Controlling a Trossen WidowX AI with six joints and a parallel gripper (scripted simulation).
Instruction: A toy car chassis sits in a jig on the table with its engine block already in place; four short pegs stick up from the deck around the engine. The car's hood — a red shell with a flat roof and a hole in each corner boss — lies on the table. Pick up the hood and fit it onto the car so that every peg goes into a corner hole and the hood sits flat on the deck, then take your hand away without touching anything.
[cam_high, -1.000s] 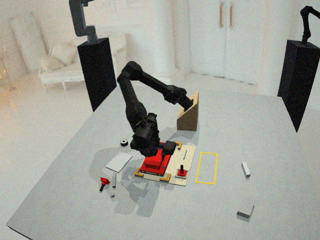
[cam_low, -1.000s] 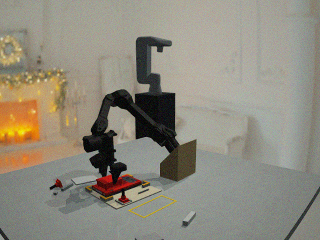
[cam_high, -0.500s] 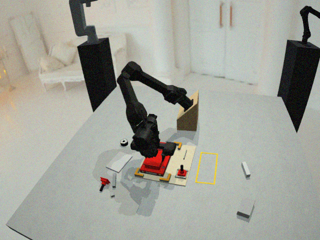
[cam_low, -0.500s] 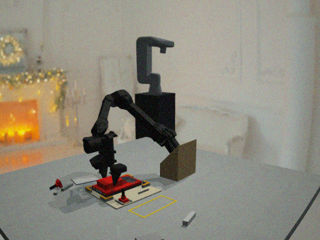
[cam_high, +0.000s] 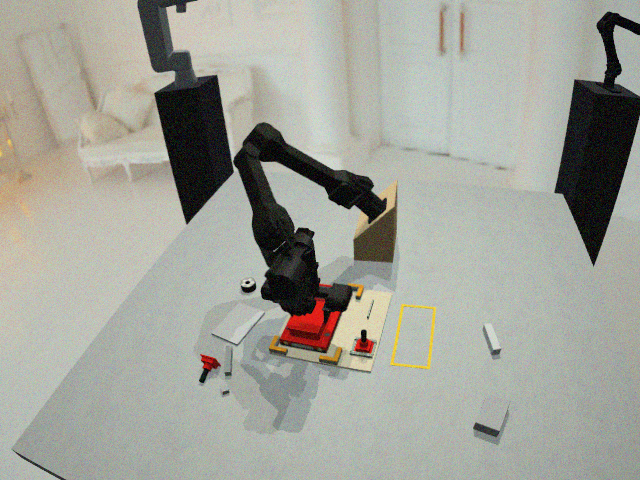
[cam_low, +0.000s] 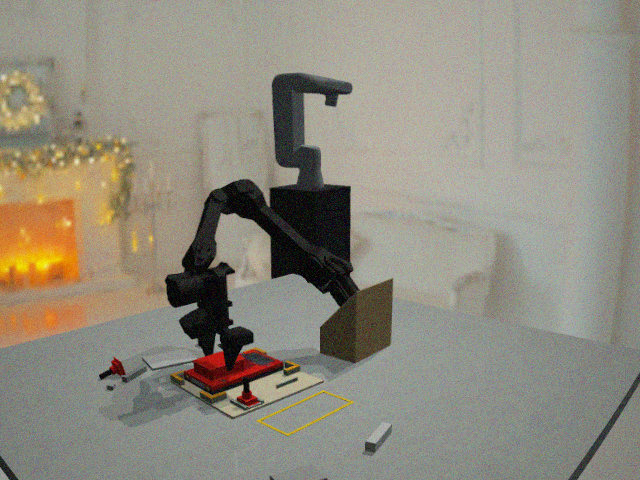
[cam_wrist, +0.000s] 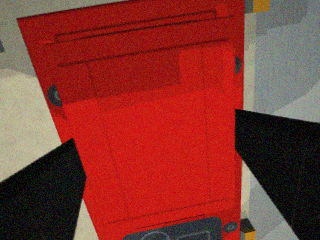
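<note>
Now: the hood right at my gripper tip. Also, from my gripper tip: grey engine block: 10 mm below; then cream baseplate: 30 mm to the left, 30 mm below, 30 mm behind.
</note>
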